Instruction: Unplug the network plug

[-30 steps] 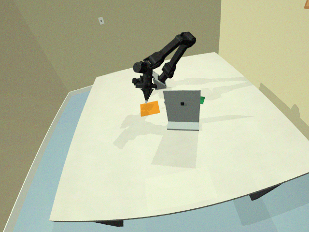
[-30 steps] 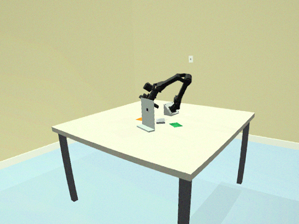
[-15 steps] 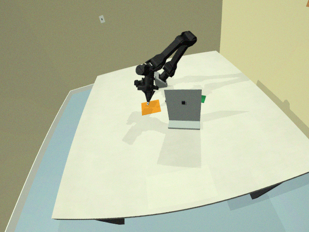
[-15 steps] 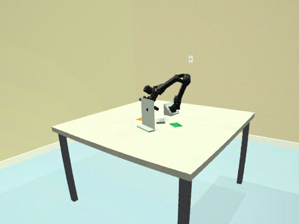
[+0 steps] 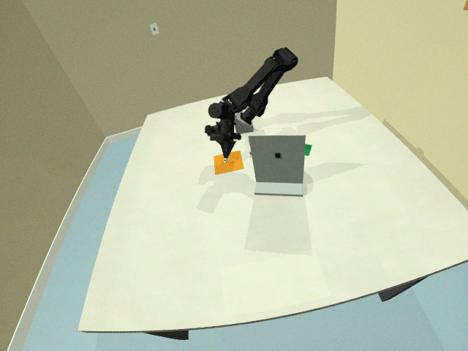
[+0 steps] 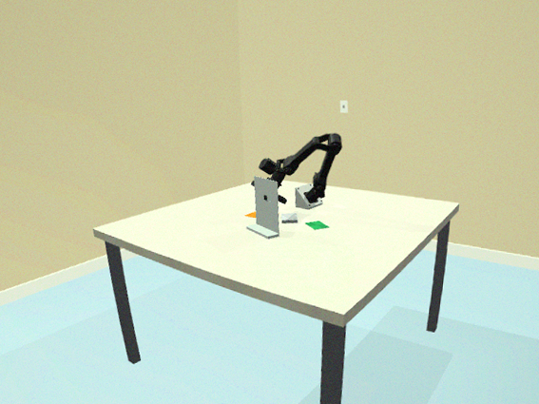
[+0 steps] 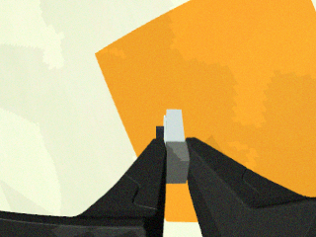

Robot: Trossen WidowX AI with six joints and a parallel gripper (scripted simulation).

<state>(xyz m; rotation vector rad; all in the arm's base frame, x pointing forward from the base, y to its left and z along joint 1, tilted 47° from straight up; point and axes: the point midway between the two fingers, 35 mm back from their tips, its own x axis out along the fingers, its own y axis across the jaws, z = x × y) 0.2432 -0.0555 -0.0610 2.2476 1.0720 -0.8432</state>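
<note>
My gripper tip is now 1 cm past the orange square and 3 cm above it. The rest, counted from my gripper tip: network plug right at my gripper tip; green square 4 cm behind, 31 cm to the left, 3 cm below; grey upright panel 16 cm ahead, 20 cm to the left, 6 cm above.
</note>
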